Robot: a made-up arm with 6 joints.
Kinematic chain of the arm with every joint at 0, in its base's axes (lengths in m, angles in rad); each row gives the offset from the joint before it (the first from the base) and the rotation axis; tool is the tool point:
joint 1: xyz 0 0 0.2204 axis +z
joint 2: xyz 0 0.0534 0 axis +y
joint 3: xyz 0 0 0.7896 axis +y
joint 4: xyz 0 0 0.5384 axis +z
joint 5: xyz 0 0 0 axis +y
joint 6: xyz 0 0 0.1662 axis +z
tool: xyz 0 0 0
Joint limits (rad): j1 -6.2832..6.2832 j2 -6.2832..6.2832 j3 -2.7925..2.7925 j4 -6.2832..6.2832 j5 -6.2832..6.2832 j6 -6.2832..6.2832
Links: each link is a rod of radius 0.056 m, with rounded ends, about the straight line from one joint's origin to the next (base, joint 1, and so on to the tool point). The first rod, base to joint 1, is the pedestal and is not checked.
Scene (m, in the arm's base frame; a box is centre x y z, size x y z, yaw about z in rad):
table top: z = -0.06
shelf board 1: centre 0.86 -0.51 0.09 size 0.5 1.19 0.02 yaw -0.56
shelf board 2: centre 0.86 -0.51 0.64 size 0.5 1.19 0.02 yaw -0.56
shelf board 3: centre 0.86 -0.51 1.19 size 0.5 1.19 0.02 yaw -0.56
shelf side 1: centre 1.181 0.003 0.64 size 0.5 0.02 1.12 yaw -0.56
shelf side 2: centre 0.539 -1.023 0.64 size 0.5 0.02 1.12 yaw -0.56
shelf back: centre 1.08 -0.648 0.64 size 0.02 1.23 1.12 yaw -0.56
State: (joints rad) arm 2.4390 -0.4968 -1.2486 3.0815 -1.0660 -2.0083
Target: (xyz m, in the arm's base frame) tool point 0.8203 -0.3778 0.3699
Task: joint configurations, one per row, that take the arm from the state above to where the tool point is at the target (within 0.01 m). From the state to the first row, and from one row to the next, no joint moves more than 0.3 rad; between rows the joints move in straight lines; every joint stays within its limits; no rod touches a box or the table.
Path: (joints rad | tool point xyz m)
1: 2.3985 -0.3021 -1.4962 3.0815 -1.0893 -2.0083 | 0.6087 -0.6198 0.9787
2: 2.3579 -0.1074 -1.7438 3.0816 -1.1126 -2.0083 | 0.4742 -0.5354 0.9791
3: 2.3174 0.0872 -1.9914 3.0816 -1.1358 -2.0083 | 0.3446 -0.4378 0.9500
4: 2.5741 -0.1497 -2.2538 3.0181 -1.0552 -2.0083 | 0.5217 -0.3747 0.6388
5: 2.8307 -0.3866 -2.5162 2.9545 -0.9747 -2.0083 | 0.5422 -0.2034 0.3699
6: 2.7893 -0.5162 -2.2513 2.9793 -0.9866 -2.0083 | 0.6907 -0.2870 0.3706
7: 2.7479 -0.6458 -1.9864 3.0041 -0.9986 -2.0083 | 0.8203 -0.3778 0.3699

